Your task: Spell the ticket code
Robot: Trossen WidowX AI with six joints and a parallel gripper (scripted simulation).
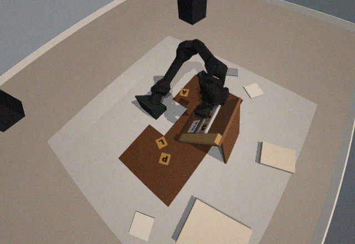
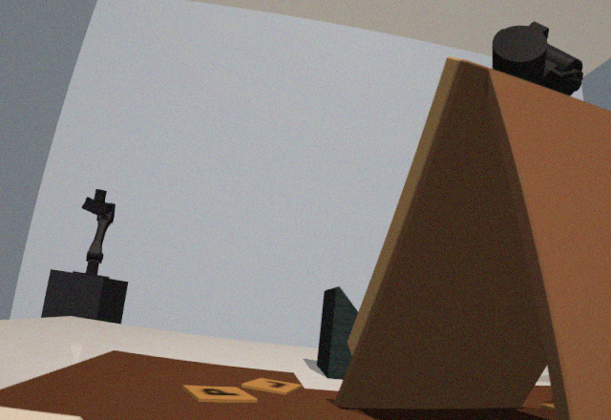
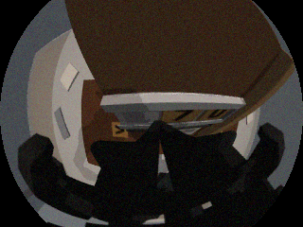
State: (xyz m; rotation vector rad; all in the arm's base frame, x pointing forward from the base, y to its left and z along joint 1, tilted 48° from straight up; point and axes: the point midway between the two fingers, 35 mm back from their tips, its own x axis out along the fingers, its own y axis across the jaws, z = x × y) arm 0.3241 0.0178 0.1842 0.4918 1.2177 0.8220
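My gripper tip is now 20 mm short of the letter tile, 30 mm to the left of it and 10 mm above it. Round my gripper tip: white ticket (20 mm behind, 90 mm to the right, 100 mm below); then brown mat (120 mm behind, 120 mm to the right, 190 mm below); then grey slab (180 mm behind, 420 mm to the left, 180 mm below).
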